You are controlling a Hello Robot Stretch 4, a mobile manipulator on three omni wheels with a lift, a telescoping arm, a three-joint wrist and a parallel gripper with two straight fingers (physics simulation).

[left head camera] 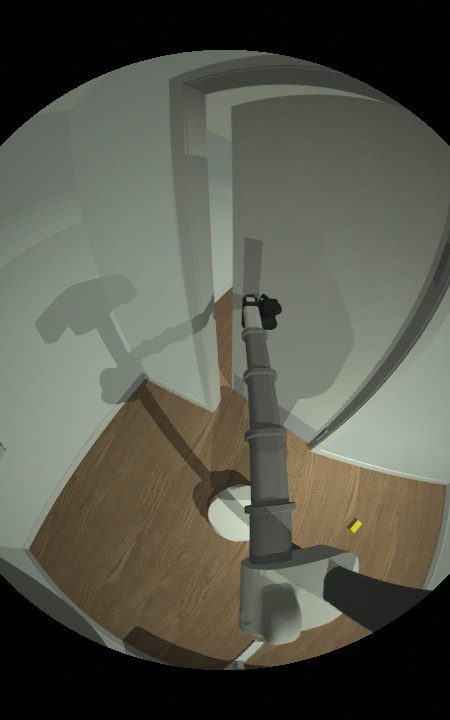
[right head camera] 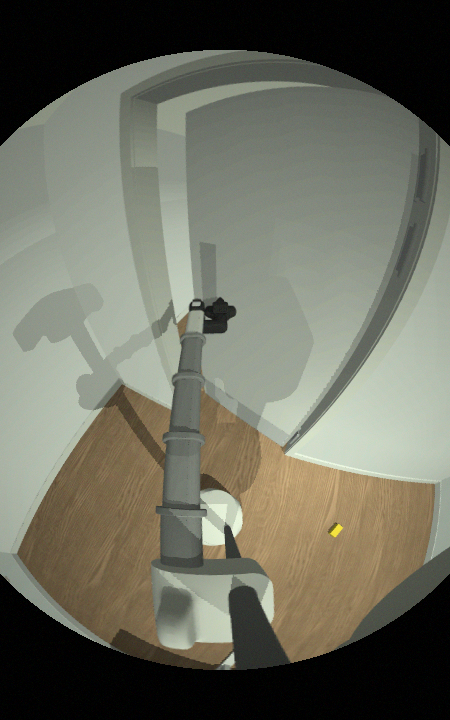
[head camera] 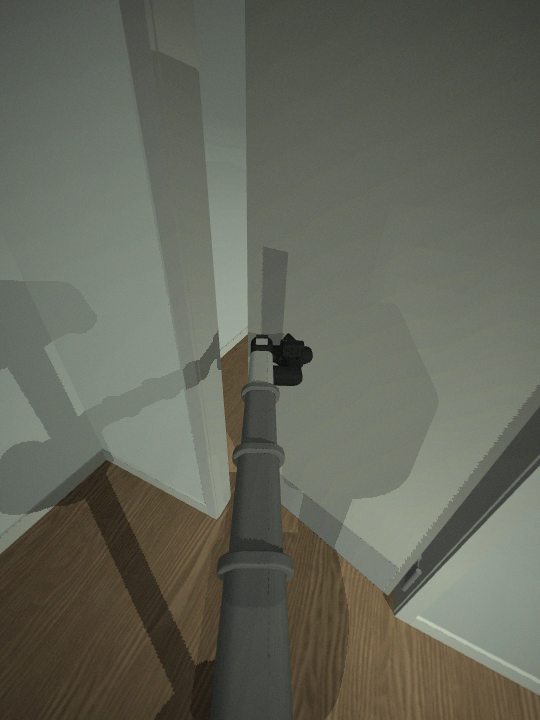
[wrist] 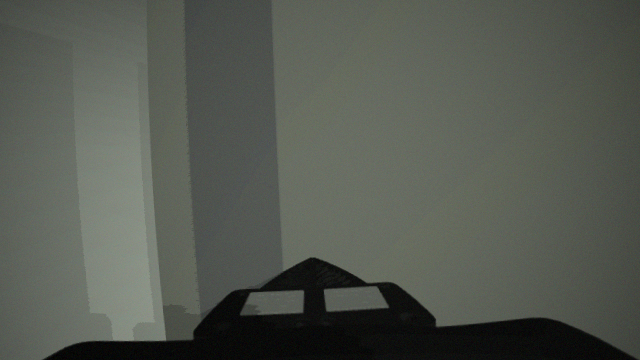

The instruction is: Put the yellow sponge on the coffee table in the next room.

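Note:
A small yellow sponge [left head camera: 355, 525] [right head camera: 335, 529] lies on the wooden floor, to the right of the robot's base in both side head views. My gripper [head camera: 288, 337] [wrist: 313, 281] is shut and empty at the end of the long extended arm. Its tip is at or very close to the face of a grey door [head camera: 348, 232] [left head camera: 318, 185] [right head camera: 297, 185] [wrist: 450, 150]. The door stands partly open, with a narrow gap at its left edge. The gripper is far from the sponge. The coffee table does not show in these views.
The door frame's left post [left head camera: 193, 212] [right head camera: 142, 212] stands just left of the gap. Through the gap show a pale wall and a strip of wooden floor [left head camera: 225, 339]. A white round base part [left head camera: 230, 512] [right head camera: 221, 517] is below the arm. Walls stand at left and right.

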